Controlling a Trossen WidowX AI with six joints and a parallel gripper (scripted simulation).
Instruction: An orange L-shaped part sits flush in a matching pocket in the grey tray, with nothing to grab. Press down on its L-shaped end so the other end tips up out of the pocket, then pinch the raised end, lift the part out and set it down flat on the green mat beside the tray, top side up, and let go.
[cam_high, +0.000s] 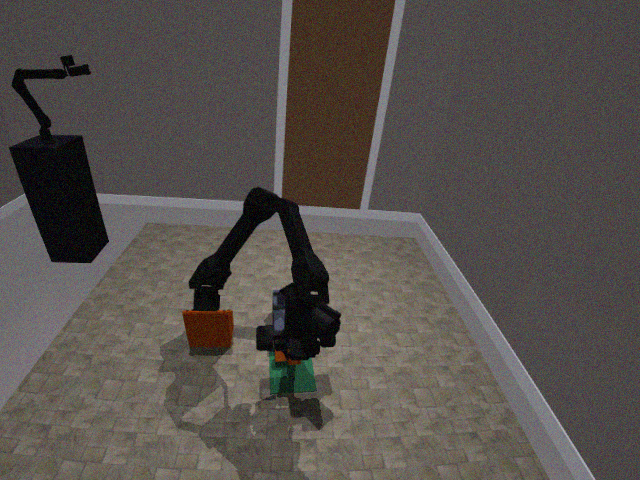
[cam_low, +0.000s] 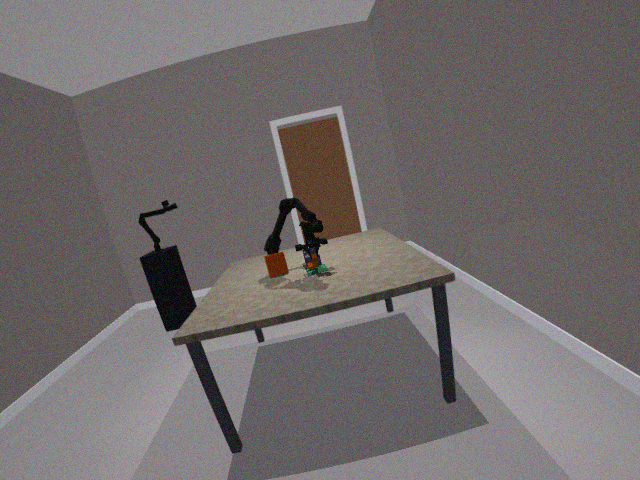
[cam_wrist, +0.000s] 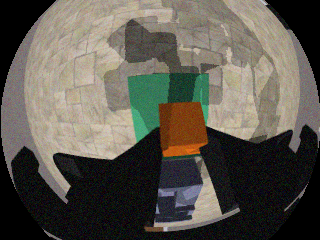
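The orange L-shaped part is 3 cm to the left of my gripper tip, 3 cm below it and 2 cm behind it. From my gripper tip the other things lie so: green mat (9 cm below, 2 cm to the left).
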